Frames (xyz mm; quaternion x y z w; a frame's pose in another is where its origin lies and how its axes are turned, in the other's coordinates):
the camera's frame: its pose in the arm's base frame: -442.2 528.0 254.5 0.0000 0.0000 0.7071 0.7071
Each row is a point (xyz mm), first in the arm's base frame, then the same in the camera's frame.
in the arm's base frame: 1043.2 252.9 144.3
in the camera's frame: -275.1 -1485.4 -110.2
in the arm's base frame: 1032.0 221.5 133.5
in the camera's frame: -306.5 -1474.2 -121.0
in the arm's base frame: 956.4 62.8 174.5
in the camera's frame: -465.2 -1398.6 -80.0
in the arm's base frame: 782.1 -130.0 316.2
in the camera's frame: -658.0 -1224.3 61.7
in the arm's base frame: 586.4 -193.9 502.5
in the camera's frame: -721.9 -1028.6 248.0
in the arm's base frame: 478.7 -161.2 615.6
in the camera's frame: -689.2 -920.9 361.1
